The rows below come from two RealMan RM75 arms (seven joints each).
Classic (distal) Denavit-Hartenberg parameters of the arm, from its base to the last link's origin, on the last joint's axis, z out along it. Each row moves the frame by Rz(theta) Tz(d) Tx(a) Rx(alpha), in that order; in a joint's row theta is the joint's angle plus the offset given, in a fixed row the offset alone. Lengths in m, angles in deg.
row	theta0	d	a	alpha
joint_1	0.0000	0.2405	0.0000	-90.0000
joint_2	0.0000	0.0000	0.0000	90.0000
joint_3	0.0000	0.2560	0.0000	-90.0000
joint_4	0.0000	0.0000	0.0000	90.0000
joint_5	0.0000	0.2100	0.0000	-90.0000
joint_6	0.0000	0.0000	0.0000	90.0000
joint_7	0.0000	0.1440	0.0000	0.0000
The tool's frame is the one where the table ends.
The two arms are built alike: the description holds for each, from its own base.
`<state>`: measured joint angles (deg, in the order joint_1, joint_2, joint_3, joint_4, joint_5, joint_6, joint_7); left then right.
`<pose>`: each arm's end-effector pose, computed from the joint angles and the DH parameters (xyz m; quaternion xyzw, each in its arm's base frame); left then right.
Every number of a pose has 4 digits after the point. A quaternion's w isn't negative.
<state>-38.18 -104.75 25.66 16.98 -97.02 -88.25 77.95 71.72 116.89 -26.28 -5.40 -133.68 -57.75 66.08</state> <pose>-0.2477 0.4023 0.1338 -0.7082 -0.3879 -0.5613 0.1811 0.0898 0.4436 -0.0882 -0.9826 0.0132 0.1237 0.1377</pose>
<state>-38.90 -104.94 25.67 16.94 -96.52 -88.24 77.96 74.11 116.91 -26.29 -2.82 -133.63 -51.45 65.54</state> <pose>-0.2427 0.4049 0.1310 -0.7123 -0.3857 -0.5595 0.1754 0.0816 0.4517 -0.0950 -0.9807 0.0087 0.1038 0.1655</pose>
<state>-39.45 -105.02 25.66 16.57 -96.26 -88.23 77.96 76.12 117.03 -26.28 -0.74 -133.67 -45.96 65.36</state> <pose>-0.2393 0.4067 0.1285 -0.7138 -0.3857 -0.5592 0.1702 0.0748 0.4579 -0.1006 -0.9780 0.0064 0.0861 0.1898</pose>
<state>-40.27 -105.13 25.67 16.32 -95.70 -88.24 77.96 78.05 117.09 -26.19 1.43 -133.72 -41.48 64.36</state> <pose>-0.2339 0.4094 0.1255 -0.7180 -0.3840 -0.5571 0.1634 0.0677 0.4613 -0.1061 -0.9758 -0.0036 0.0704 0.2069</pose>
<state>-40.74 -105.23 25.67 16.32 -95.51 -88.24 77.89 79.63 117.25 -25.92 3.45 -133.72 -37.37 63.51</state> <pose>-0.2305 0.4110 0.1243 -0.7199 -0.3823 -0.5568 0.1597 0.0625 0.4631 -0.1117 -0.9734 -0.0096 0.0569 0.2217</pose>
